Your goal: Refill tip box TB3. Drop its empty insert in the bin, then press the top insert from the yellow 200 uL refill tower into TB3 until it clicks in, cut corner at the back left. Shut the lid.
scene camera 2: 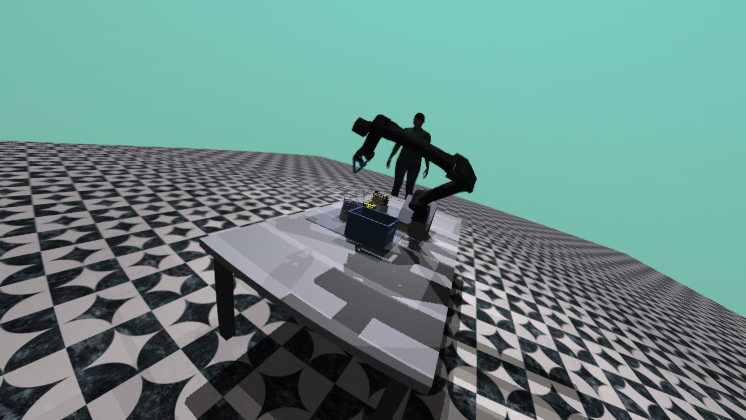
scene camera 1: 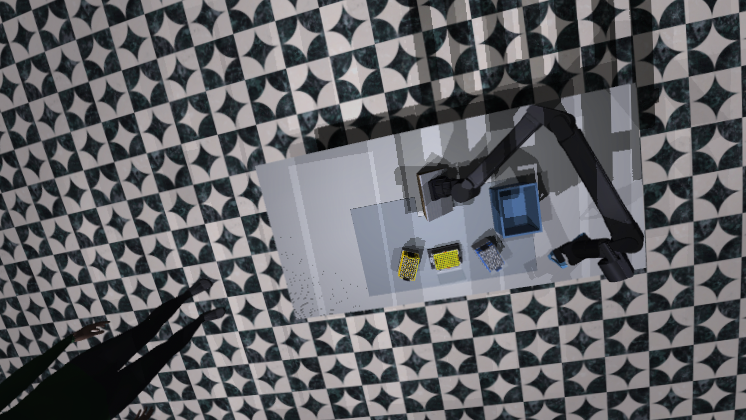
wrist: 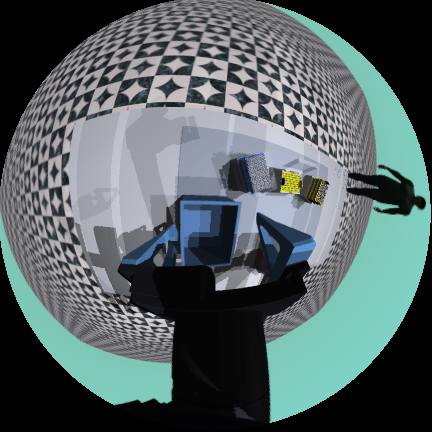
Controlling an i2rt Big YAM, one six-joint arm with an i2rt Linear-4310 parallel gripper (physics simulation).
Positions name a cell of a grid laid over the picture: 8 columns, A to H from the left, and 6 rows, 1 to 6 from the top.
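A blue bin (scene camera 2: E4) and a grey mat (wrist: D3) are visible. My gripper (scene camera 1: G4), visible also in the wrist view (wrist: D4), is open and holds nothing.
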